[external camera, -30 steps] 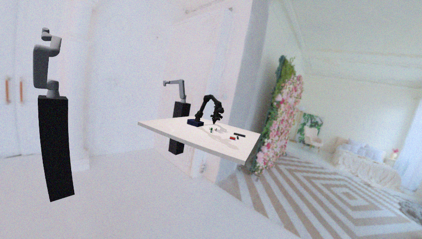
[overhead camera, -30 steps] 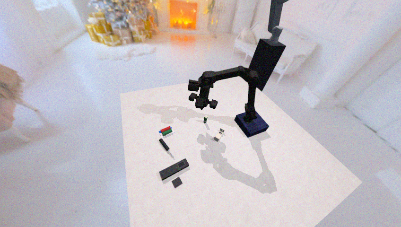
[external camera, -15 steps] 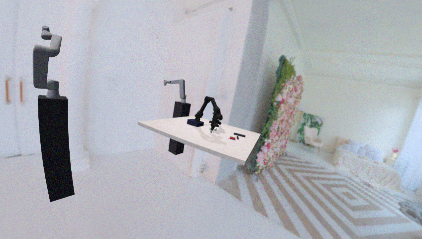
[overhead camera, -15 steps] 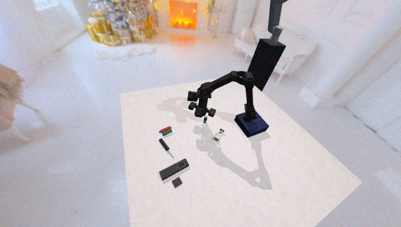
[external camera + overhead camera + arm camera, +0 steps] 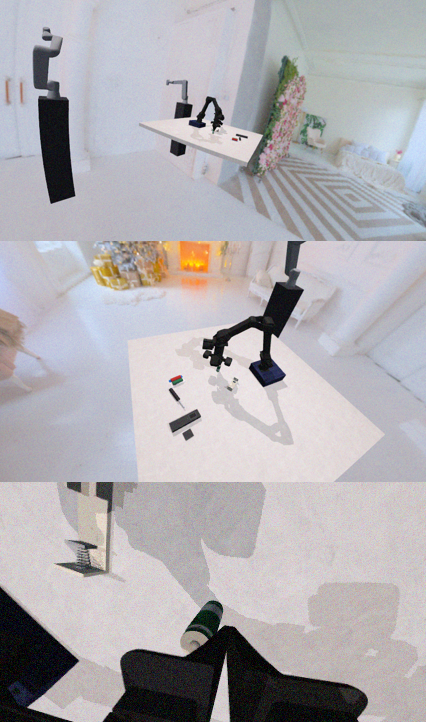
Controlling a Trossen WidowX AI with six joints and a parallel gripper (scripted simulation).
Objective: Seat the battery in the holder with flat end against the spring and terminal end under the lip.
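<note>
The battery is 2 cm behind my gripper tip, 1 cm to the left of it and 1 cm below it. The rest, counted from my gripper tip: black screwdriver 28 cm ahead, 18 cm to the left, 3 cm below; small black square 38 cm to the left, 25 cm ahead, 4 cm below; dark remote 31 cm to the left, 26 cm ahead, 3 cm below.
</note>
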